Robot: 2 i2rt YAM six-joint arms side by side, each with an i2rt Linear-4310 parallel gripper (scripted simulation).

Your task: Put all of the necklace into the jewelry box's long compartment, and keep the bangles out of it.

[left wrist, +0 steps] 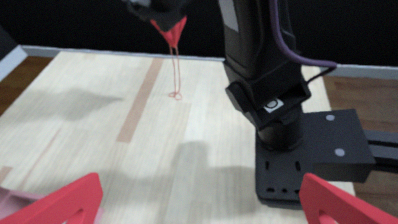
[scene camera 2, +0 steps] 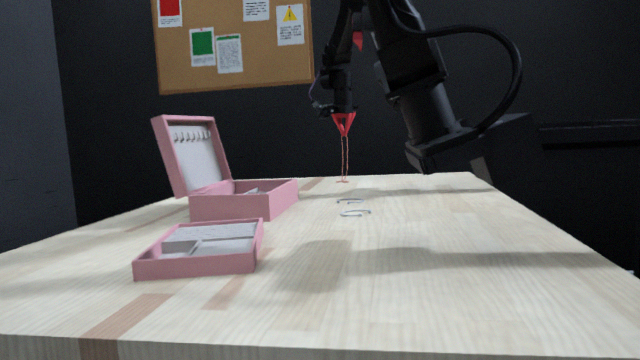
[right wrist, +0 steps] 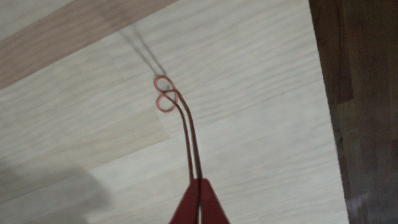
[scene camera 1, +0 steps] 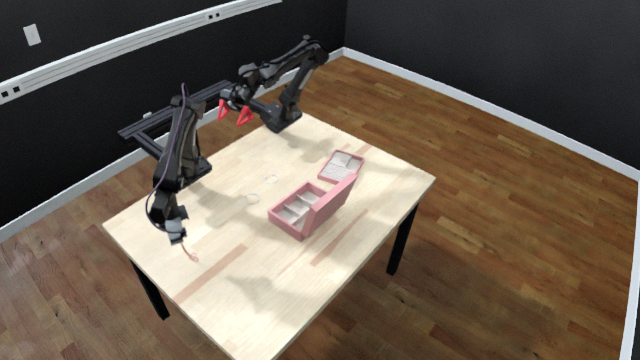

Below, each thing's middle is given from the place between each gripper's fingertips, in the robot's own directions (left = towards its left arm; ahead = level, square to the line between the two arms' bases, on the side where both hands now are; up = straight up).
My right hand [scene camera 2: 344, 135] is 81 cm to the right of the pink tray [scene camera 1: 340, 164], 15 cm above it and 9 cm short of it.
The pink tray is 420 mm to the left of my left hand [scene camera 1: 227, 123], 350 mm below it and 250 mm ahead of it.
